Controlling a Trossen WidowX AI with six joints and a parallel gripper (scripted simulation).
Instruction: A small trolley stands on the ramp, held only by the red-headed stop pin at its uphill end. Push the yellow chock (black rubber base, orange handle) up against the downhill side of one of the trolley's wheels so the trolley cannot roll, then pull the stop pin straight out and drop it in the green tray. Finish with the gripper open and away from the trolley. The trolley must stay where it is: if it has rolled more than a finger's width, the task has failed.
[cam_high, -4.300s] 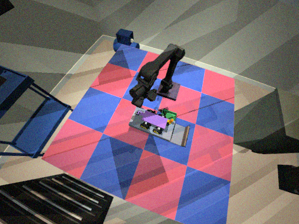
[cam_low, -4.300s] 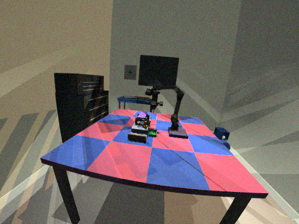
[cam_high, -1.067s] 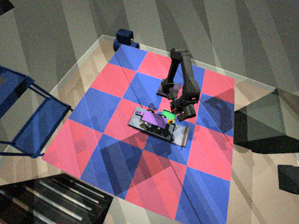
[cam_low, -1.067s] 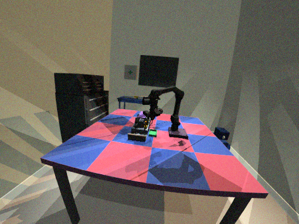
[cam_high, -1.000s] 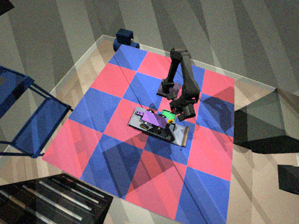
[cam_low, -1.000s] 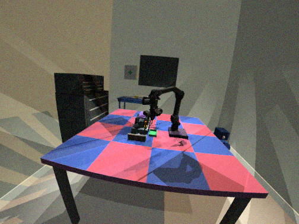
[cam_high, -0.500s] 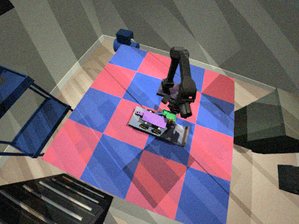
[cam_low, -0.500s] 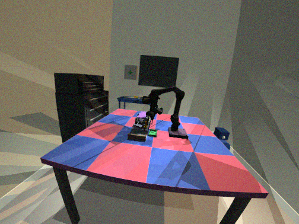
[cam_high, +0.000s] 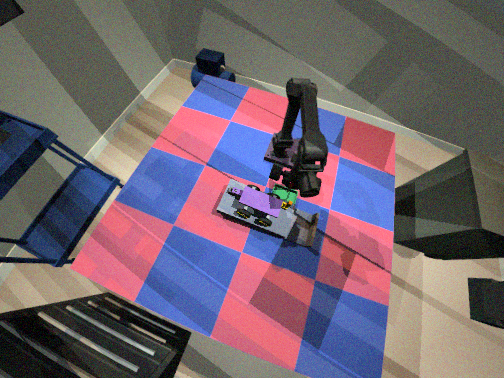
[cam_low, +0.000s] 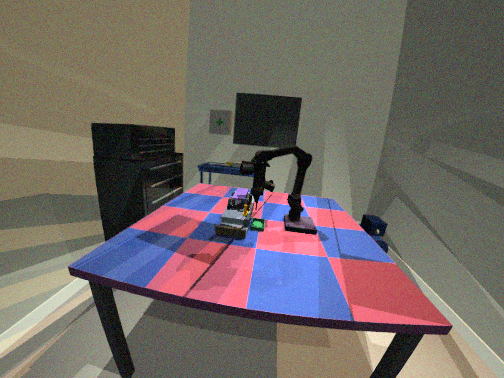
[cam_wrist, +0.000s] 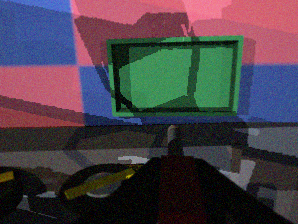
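The green tray is 2 cm behind my gripper tip and 14 cm below it. From my gripper tip the other things lie so: red-headed stop pin: right at my gripper tip; trolley: 9 cm ahead, 11 cm to the right, 2 cm below; yellow chock: 5 cm ahead, 1 cm to the right, 6 cm below.
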